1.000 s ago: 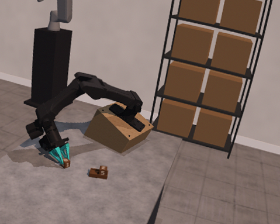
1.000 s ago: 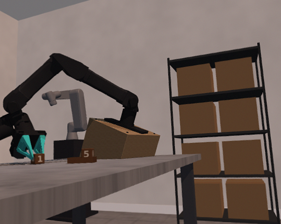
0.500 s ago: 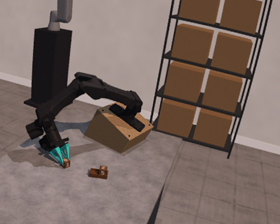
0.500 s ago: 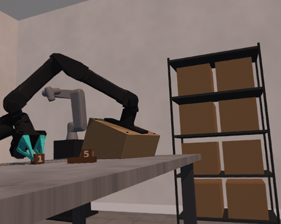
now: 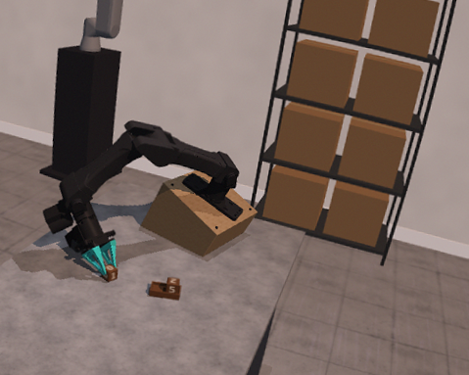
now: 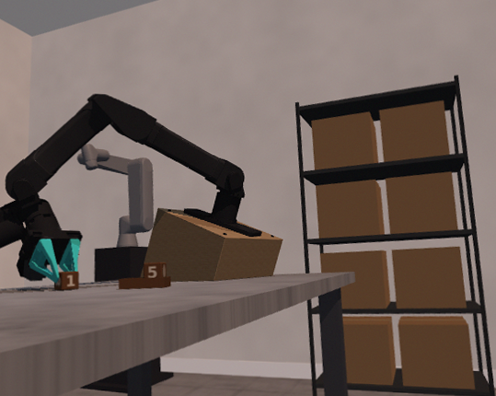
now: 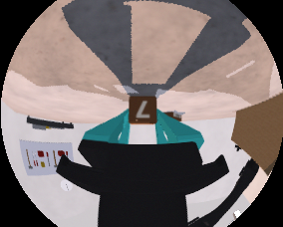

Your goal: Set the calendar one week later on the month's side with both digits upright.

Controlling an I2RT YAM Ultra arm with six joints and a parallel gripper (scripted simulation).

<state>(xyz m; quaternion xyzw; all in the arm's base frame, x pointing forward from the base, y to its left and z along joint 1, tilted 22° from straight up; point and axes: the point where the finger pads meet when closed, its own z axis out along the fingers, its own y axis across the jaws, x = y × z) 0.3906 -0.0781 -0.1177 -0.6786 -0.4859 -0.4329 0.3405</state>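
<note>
Right now my hand is 10 mm above the brown cube. From my hand the other things lie so: brown calendar tray 30 mm behind, 160 mm to the left, 10 mm below.
</note>
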